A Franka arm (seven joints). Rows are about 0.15 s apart.
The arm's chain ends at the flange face. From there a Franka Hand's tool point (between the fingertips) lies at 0.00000 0.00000 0.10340 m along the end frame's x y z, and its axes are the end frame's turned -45 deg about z.
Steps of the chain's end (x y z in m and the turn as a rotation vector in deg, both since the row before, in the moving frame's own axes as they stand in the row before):
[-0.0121 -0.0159 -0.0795 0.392 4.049 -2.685]
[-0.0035 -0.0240 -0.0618 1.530 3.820 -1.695]
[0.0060 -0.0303 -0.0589 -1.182 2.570 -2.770]
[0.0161 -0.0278 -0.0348 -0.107 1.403 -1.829]
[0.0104 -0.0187 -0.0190 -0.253 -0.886 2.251]
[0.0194 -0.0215 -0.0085 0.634 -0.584 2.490]
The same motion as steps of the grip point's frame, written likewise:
[0.0085 -0.0153 -0.0798 -2.586 3.140 -2.685]
[0.0214 -0.0166 -0.0621 -1.619 3.783 -1.695]
[0.0276 -0.0124 -0.0590 -2.653 0.981 -2.770]
[0.0327 -0.0064 -0.0348 -1.068 0.916 -1.829]
[0.0191 -0.0067 -0.0190 0.448 -0.805 2.251]
[0.0290 -0.0030 -0.0085 0.861 0.035 2.490]

